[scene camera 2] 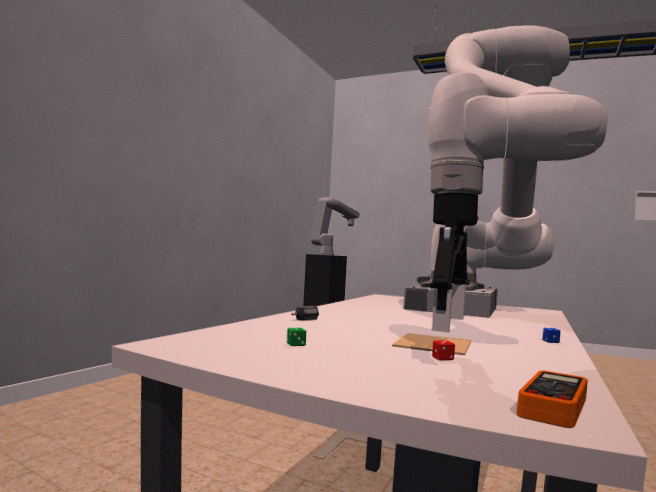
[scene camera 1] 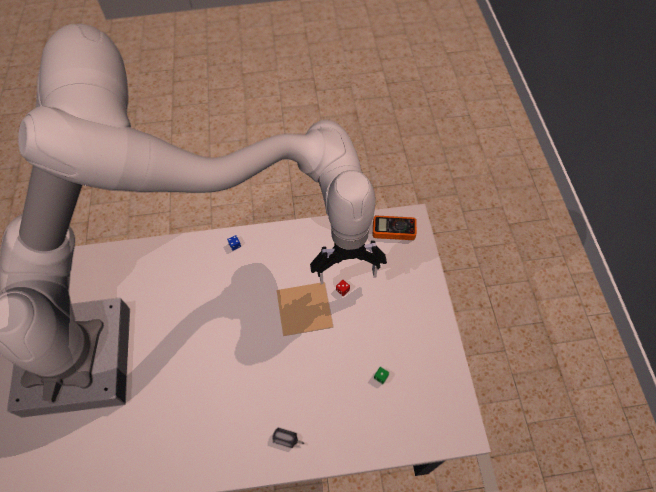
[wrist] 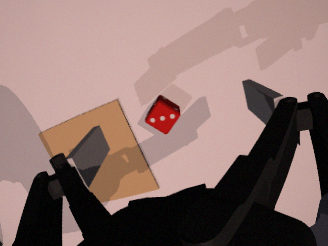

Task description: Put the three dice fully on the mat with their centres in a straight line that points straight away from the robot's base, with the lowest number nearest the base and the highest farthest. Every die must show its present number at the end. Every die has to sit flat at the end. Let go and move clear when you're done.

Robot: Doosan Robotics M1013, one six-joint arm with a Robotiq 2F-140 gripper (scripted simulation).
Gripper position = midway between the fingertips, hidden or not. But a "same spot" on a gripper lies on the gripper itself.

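Labels:
My gripper is there for me in scene camera 1 [347, 276], and I find it in scene camera 2 and the wrist view too. On my gripper, [scene camera 2: 460, 247] and [wrist: 260, 176] are the same spot. As for the tan mat, I can see it in the wrist view [125, 172] and also in both scene camera 1 and scene camera 2. The mat has a spot that I can match as well: [scene camera 2: 432, 342] and [scene camera 1: 305, 308] are the same spot on it.

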